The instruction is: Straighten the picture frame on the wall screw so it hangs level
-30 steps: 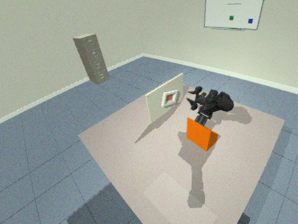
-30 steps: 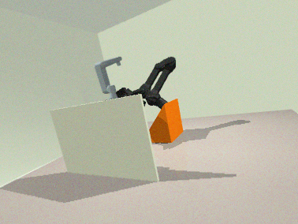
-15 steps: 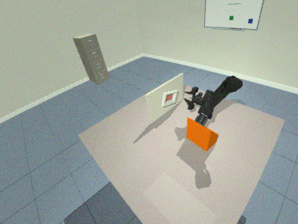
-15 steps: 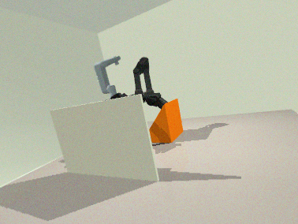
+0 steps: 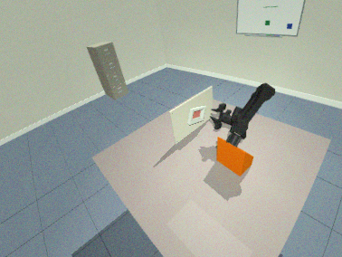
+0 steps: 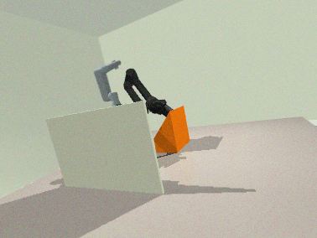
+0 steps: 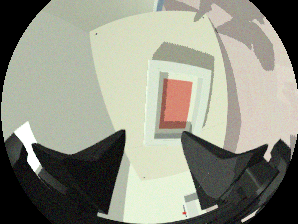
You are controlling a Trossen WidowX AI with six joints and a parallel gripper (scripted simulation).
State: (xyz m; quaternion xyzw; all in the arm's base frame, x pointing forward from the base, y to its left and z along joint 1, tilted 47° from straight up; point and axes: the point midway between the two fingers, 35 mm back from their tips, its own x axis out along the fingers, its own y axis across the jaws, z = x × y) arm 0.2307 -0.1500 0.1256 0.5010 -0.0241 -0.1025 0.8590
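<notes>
Right now the picture frame is 13 cm ahead of my gripper tip, 5 cm below it and 1 cm to the left of it.
</notes>
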